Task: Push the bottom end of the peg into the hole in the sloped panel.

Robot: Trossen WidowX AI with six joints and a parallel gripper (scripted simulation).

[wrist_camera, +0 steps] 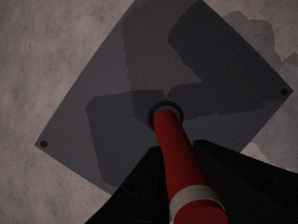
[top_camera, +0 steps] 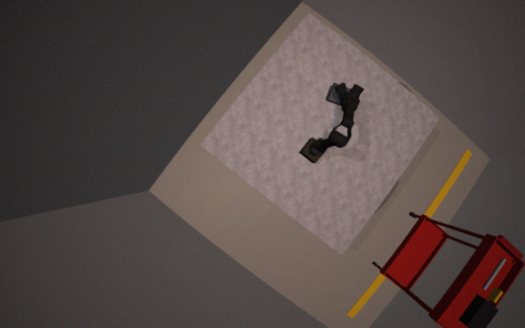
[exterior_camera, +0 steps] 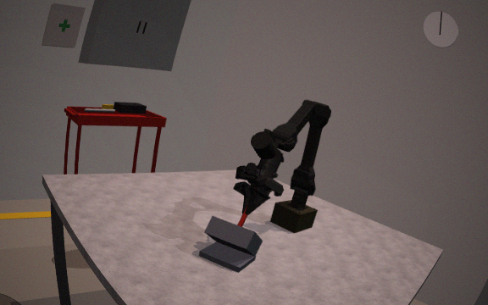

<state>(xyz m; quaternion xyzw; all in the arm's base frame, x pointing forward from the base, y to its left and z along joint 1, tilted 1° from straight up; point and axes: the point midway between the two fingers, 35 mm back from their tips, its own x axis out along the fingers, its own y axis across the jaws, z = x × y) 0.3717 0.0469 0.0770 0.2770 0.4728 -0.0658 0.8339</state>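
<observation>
Right now my gripper tip is 60 mm above the sloped panel, 40 mm short of it and 10 mm to the right of it. Round my gripper tip: red peg: 10 mm behind, 10 mm above.
</observation>
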